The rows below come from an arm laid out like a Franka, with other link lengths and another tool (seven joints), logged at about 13 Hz.
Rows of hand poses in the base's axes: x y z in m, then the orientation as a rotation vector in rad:
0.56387, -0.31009, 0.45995, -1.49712, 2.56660, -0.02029
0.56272, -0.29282, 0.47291, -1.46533, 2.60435, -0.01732
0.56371, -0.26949, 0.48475, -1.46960, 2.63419, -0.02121
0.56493, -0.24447, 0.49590, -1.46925, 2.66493, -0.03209
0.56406, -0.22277, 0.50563, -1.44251, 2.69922, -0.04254
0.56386, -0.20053, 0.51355, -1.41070, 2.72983, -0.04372
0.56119, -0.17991, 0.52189, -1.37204, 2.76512, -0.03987
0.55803, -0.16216, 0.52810, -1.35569, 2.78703, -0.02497
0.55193, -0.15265, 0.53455, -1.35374, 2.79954, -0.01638
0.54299, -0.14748, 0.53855, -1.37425, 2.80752, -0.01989
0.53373, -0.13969, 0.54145, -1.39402, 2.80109, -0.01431
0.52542, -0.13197, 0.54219, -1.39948, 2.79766, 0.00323
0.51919, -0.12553, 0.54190, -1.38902, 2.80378, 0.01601
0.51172, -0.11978, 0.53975, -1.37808, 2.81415, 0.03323
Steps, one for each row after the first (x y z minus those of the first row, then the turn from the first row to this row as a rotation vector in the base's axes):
-0.00115, 0.01727, 0.01296, -0.00437, 0.01679, -0.03085
-0.00016, 0.04060, 0.02480, -0.02011, 0.04012, -0.03847
0.00106, 0.06562, 0.03595, -0.03887, 0.06011, -0.04928
0.00019, 0.08732, 0.04568, -0.05144, 0.07277, -0.07601
-0.00001, 0.10956, 0.05360, -0.05605, 0.08402, -0.10372
-0.00268, 0.13018, 0.06194, -0.05827, 0.09849, -0.13626
-0.00584, 0.14793, 0.06815, -0.05486, 0.11453, -0.15125
-0.01194, 0.15744, 0.07460, -0.05490, 0.12644, -0.15551
-0.02088, 0.16261, 0.07860, -0.06570, 0.13900, -0.14629
-0.03014, 0.17040, 0.08150, -0.06513, 0.14292, -0.13289
-0.03845, 0.17812, 0.08224, -0.05546, 0.14785, -0.12784
-0.04468, 0.18456, 0.08195, -0.04824, 0.15296, -0.13486
-0.05215, 0.19031, 0.07980, -0.04037, 0.16277, -0.14314

